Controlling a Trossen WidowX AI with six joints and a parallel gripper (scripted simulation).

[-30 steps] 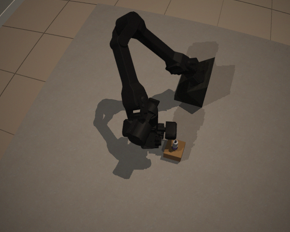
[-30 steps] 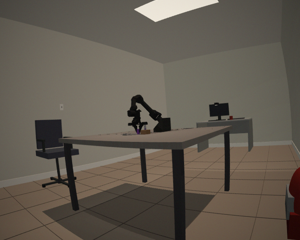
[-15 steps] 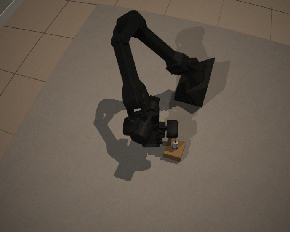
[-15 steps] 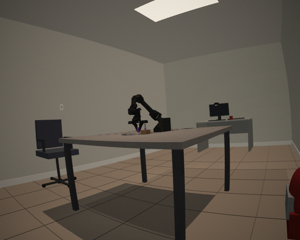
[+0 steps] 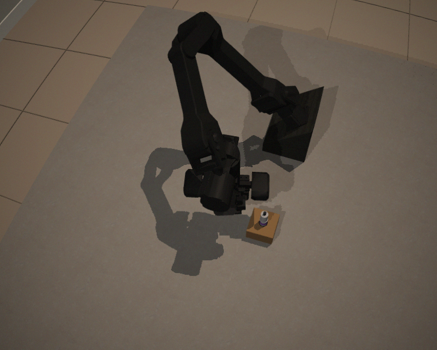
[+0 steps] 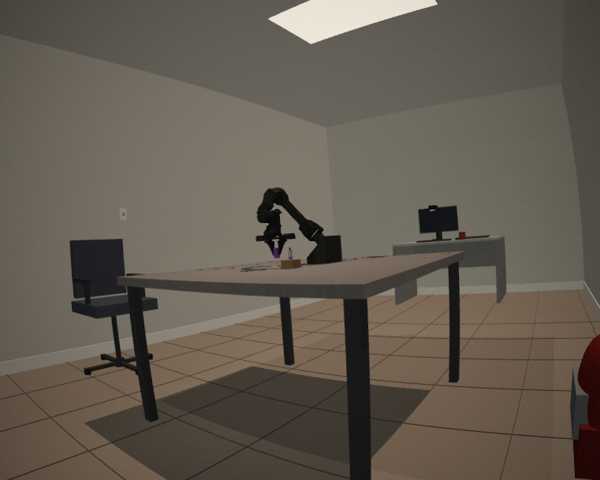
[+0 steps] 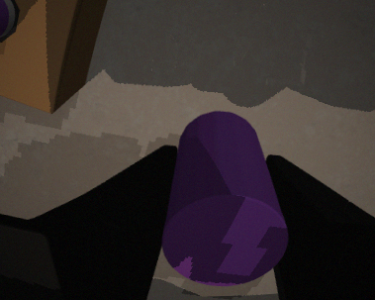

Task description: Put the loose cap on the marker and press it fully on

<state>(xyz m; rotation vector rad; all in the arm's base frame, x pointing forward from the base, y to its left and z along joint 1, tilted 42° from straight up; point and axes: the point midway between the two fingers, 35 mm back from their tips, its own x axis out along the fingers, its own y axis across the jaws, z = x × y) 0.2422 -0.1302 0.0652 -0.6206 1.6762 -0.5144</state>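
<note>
My gripper tip is 90 mm to the right of the holder block, 40 mm above it and 30 mm short of it. The rest, counted from my gripper tip: purple cap 10 mm above.
</note>
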